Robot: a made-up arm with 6 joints.
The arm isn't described. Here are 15 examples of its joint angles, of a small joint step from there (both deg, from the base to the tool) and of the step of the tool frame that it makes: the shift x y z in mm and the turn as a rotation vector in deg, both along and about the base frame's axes.
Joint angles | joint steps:
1: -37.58 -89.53 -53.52 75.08 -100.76 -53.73 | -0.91 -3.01 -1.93 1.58 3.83 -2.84
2: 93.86 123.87 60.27 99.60 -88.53 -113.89 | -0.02 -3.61 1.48 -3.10 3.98 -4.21
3: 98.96 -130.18 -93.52 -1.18 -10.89 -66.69 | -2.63 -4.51 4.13 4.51 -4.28 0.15
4: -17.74 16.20 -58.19 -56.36 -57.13 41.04 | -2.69 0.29 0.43 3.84 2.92 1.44
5: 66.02 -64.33 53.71 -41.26 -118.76 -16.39 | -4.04 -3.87 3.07 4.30 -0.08 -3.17
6: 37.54 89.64 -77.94 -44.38 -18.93 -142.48 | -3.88 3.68 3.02 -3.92 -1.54 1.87
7: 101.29 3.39 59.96 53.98 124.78 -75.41 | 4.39 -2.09 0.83 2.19 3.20 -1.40
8: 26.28 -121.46 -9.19 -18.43 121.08 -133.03 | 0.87 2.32 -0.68 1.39 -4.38 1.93
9: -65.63 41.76 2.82 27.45 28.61 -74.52 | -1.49 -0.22 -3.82 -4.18 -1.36 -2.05
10: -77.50 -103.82 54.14 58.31 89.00 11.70 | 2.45 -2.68 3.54 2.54 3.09 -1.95
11: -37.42 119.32 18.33 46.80 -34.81 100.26 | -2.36 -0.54 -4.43 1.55 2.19 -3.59
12: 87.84 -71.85 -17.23 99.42 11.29 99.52 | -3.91 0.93 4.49 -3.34 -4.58 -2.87
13: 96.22 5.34 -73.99 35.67 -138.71 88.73 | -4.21 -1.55 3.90 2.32 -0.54 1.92
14: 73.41 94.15 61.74 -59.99 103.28 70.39 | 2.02 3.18 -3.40 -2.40 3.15 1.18
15: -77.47 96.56 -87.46 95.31 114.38 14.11 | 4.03 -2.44 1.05 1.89 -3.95 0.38
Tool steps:
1: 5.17 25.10 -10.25 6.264 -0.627 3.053
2: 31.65 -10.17 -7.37 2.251 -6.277 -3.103
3: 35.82 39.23 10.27 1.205 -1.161 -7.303
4: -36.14 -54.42 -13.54 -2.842 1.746 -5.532
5: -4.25 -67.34 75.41 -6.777 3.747 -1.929
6: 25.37 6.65 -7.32 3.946 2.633 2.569
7: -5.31 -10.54 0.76 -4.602 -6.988 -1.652
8: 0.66 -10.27 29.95 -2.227 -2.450 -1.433
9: -22.01 -7.80 -13.09 1.760 -1.865 0.005
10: 10.56 51.92 45.26 7.621 -1.421 3.711
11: 35.31 3.52 22.70 -1.192 3.460 5.429
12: 13.03 29.94 95.05 2.604 11.439 -4.014
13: -16.81 -3.33 -8.69 -0.189 9.856 -0.189
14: 47.58 -11.88 65.53 5.903 1.092 -6.679
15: 28.31 2.94 4.26 2.136 -7.673 0.428
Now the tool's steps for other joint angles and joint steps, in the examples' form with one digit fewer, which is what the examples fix.
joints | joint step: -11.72 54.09 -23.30 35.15 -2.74 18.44 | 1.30 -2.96 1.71 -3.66 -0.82 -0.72
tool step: 12.3 -52.0 -50.0 5.29 -2.09 3.64
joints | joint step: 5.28 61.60 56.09 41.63 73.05 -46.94 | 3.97 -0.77 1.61 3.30 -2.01 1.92
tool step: 13.8 -31.4 -15.5 1.84 -0.61 1.19
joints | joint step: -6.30 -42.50 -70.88 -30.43 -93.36 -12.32 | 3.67 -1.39 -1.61 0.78 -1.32 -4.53
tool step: 11.6 14.3 64.8 1.89 -3.19 4.93
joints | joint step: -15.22 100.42 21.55 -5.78 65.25 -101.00 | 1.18 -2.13 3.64 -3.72 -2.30 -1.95
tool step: 2.0 -1.2 -21.4 6.05 -4.23 1.13
